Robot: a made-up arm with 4 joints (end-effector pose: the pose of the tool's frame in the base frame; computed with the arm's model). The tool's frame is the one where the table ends. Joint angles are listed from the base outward.
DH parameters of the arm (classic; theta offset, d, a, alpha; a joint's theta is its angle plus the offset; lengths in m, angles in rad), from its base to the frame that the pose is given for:
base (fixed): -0.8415 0 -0.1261 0
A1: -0.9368 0 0.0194 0
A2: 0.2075 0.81 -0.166 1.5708
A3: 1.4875 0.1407 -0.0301 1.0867
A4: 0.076 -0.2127 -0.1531 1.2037
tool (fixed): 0.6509 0.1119 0 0
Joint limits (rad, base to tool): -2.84..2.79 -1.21..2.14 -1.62..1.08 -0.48..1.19
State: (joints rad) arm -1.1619 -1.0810 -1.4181 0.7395
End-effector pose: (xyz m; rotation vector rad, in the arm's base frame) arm 0.0133 -0.1323 0.8733 -1.8841 -1.3462 0.8599
Working (the frame after each row of the table, in the pose's form):
after base (fixed): -0.0840 0.0940 0.0000 0.0000 0.0000 -0.8415
after A1: -0.1030 0.0901 0.0000 0.0000 0.0000 -2.9402
after A2: 0.0269 -0.0132 0.8100 0.6405 1.8335 1.8335
after A3: 0.1380 0.0782 0.8079 1.0000 2.7859 0.7238
after A4: 0.1042 -0.1476 0.9367 -1.2996 -1.8015 0.5173

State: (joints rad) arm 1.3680 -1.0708 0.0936 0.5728
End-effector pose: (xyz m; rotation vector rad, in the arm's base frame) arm -0.0444 0.3398 0.7203 -0.9699 0.9418 -2.5615
Working (the frame after each row of the table, in the pose's form):
after base (fixed): -0.0840 0.0940 0.0000 0.0000 0.0000 -0.8415
after A1: -0.0662 0.0863 0.0000 0.0000 0.0000 -0.4103
after A2: -0.1148 0.2450 0.8100 1.3353 -0.9875 -0.9875
after A3: -0.2493 0.2035 0.7799 1.0618 -1.2877 1.0777
after A4: -0.1185 0.3941 0.6564 1.1913 -0.5686 2.4813

